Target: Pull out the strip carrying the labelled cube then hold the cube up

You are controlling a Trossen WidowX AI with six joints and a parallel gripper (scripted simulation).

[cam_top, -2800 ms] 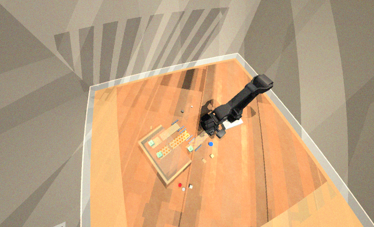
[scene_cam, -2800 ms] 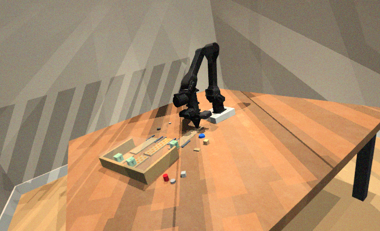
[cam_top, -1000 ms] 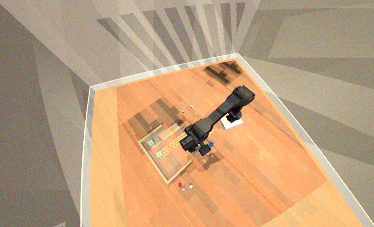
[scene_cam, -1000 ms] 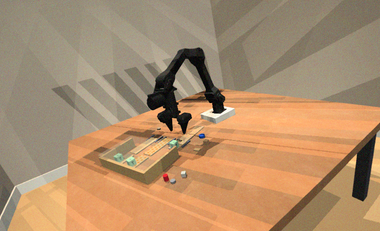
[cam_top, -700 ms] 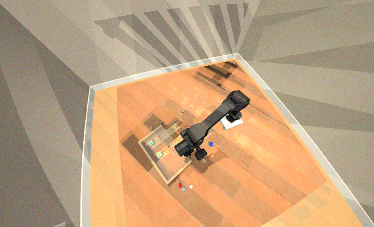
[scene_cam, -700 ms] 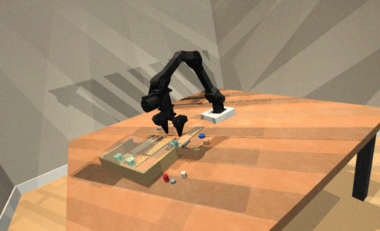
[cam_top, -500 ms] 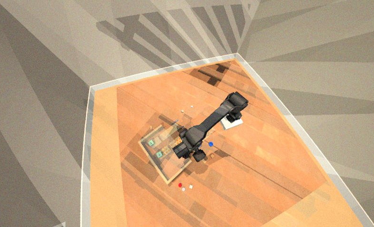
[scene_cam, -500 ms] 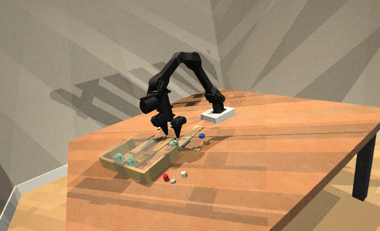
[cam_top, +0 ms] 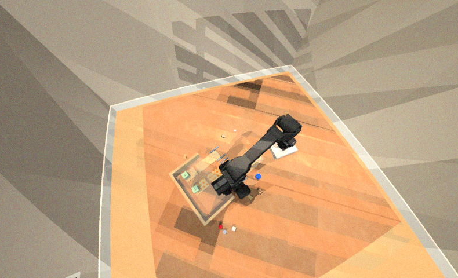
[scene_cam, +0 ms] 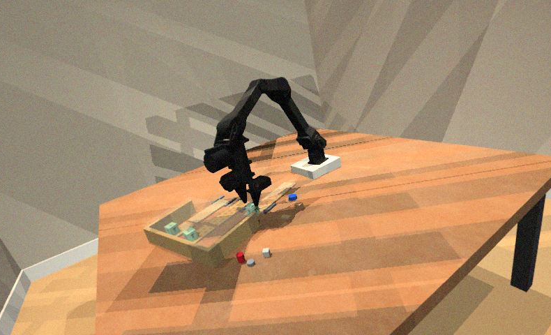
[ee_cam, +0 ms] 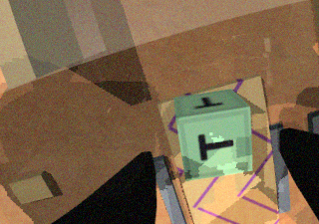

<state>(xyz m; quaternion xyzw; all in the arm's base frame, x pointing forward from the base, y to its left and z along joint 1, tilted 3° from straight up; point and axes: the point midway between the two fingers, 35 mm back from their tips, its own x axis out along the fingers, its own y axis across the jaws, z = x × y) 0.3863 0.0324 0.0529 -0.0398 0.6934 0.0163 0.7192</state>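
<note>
My gripper tip is 14 cm past the blue disc, 4 cm to the right of it and 4 cm above it. The rest, counted from my gripper tip: red cylinder 16 cm ahead, 15 cm to the left, 3 cm below; orange-dotted strip 10 cm to the right, 4 cm below, 3 cm ahead.
</note>
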